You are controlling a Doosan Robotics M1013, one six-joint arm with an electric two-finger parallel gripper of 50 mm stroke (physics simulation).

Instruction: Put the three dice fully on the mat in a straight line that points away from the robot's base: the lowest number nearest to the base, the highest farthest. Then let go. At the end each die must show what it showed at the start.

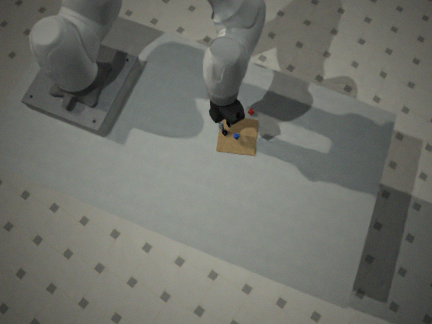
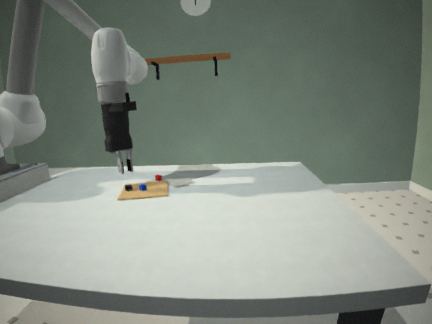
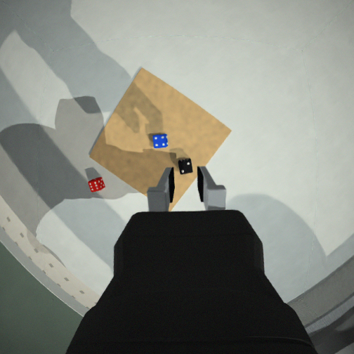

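Pixels of known places: gripper, fingertip midpoint: [image 1: 224, 127] [image 2: 126, 172]; arm's base, origin of the base link: [image 1: 81, 80].
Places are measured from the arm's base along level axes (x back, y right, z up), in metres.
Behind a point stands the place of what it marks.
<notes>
The tan square mat [image 1: 246, 148] {x -0.645, y 0.053, z -0.062 m} [image 2: 159, 193] {x -0.654, y 0.056, z -0.061 m} [image 3: 200, 125] lies on the table. The black die [image 1: 224, 132] {x -0.553, y 0.024, z -0.045 m} [image 2: 128, 188] {x -0.555, y 0.029, z -0.053 m} [image 3: 185, 166] rests on it near the edge on the base side, its top showing two pips. The blue die [image 1: 236, 136] {x -0.598, y 0.026, z -0.046 m} [image 2: 143, 187] {x -0.601, y 0.028, z -0.051 m} [image 3: 160, 141] sits near the mat's middle, farther from the base, showing four. The red die [image 1: 251, 111] {x -0.624, y -0.087, z -0.050 m} [image 2: 158, 177] {x -0.624, y -0.080, z -0.054 m} [image 3: 96, 184] lies on the table beside the mat, off it; its top looks like six. My gripper [image 1: 225, 126] {x -0.551, y 0.020, z -0.004 m} [image 2: 126, 171] {x -0.551, y 0.020, z -0.004 m} [image 3: 185, 177] is partly open and empty, above the black die and clear of it.
The robot's base plate [image 1: 116, 107] {x -0.145, y 0.049, z -0.042 m} [image 2: 25, 184] {x -0.151, y -0.022, z -0.046 m} stands on the table [image 1: 175, 185] {x -0.444, y 0.257, z -0.065 m} [image 2: 225, 240] {x -0.826, y 0.313, z -0.065 m}. Shadows of the arm fall across the mat and the table around the red die. A wooden shelf [image 2: 190, 59] is on the wall behind.
</notes>
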